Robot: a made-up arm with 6 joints.
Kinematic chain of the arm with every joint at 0, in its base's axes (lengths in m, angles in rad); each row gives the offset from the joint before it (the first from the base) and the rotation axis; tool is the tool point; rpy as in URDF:
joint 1: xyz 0 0 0.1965 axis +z
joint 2: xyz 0 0 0 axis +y
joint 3: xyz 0.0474 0 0.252 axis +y
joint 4: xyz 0.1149 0 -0.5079 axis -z
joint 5: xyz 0 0 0 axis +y
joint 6: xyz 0.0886 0 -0.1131 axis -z
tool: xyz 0 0 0 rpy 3.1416 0 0
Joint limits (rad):
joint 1: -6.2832..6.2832
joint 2: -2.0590..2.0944
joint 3: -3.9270..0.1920
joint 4: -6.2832..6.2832
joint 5: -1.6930..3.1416
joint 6: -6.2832..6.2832
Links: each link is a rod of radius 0.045 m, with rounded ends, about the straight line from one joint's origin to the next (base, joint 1, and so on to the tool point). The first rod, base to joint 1, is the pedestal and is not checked.
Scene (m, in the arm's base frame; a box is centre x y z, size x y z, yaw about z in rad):
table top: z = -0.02
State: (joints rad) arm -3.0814 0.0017 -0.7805 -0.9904 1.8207 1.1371
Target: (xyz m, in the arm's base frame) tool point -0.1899 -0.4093 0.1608
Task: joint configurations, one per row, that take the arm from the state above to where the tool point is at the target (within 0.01 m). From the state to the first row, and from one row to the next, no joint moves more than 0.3 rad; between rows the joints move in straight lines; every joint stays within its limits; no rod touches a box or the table.
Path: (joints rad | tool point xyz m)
1: -2.8293 -0.0520 -0.7715 -0.9208 1.8469 1.1371 | -0.4799 -0.0437 0.0937
2: -2.5772 -0.1058 -0.7625 -0.8512 1.8730 1.1371 | -0.4461 -0.1629 0.1111
3: -2.3252 -0.1595 -0.7534 -0.7816 1.8992 1.1371 | -0.3830 -0.2680 0.1280
4: -2.0731 -0.2133 -0.7444 -0.7120 1.9254 1.1371 | -0.2954 -0.3520 0.1446
5: -1.8210 -0.2670 -0.7354 -0.6424 1.9516 1.1371 | -0.1899 -0.4093 0.1608

